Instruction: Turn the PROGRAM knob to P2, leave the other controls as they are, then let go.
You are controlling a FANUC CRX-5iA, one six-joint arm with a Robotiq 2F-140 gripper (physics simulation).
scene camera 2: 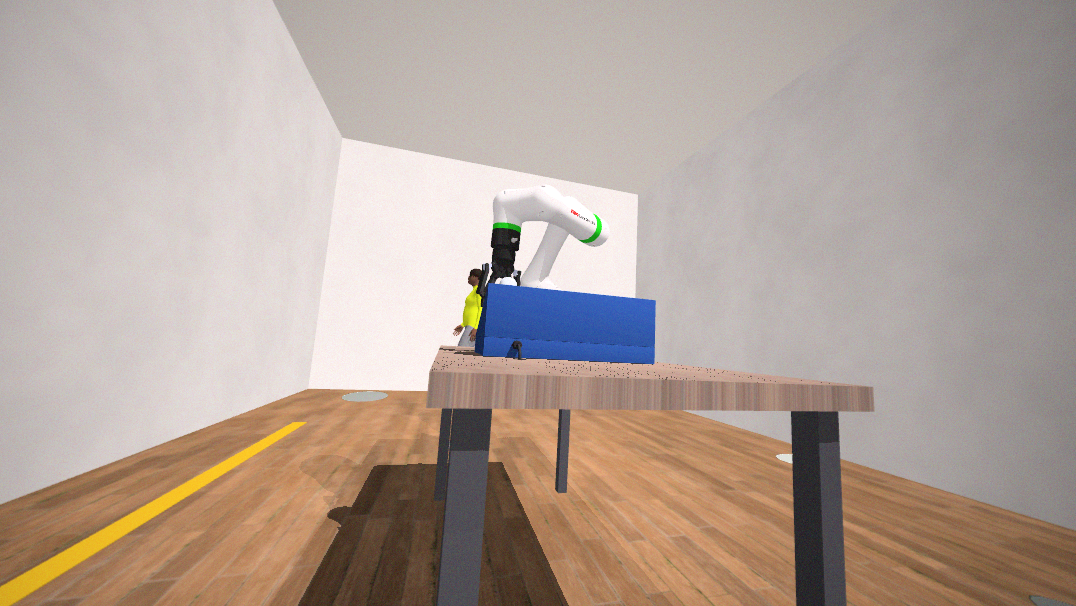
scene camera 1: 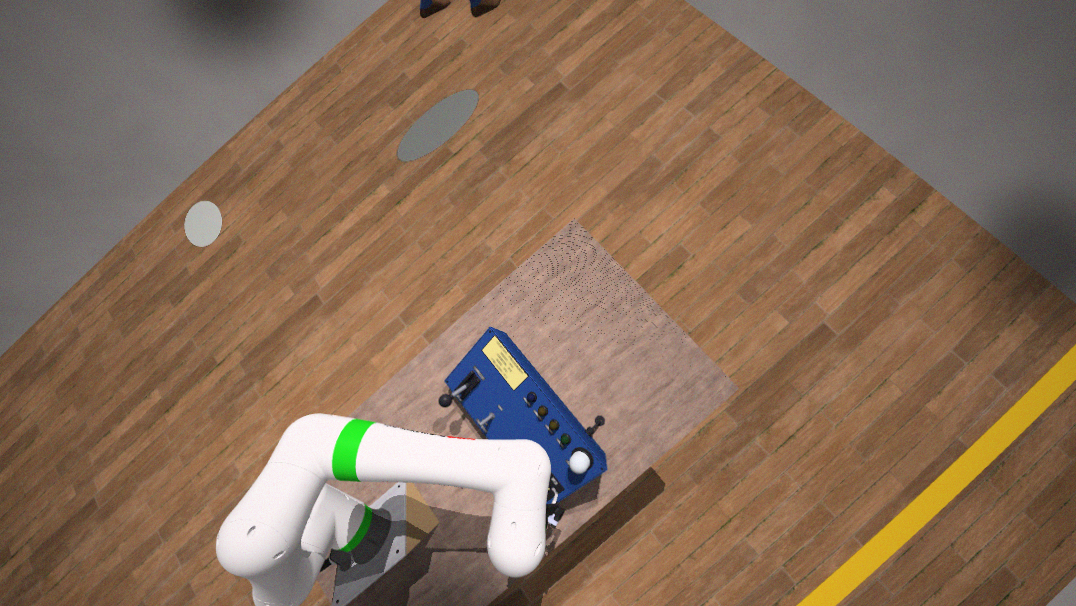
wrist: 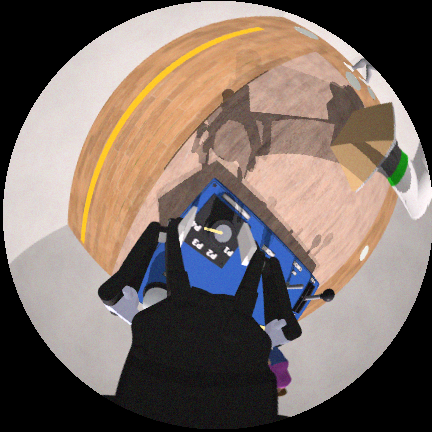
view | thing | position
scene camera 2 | my gripper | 496,320
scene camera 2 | blue control box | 521,322
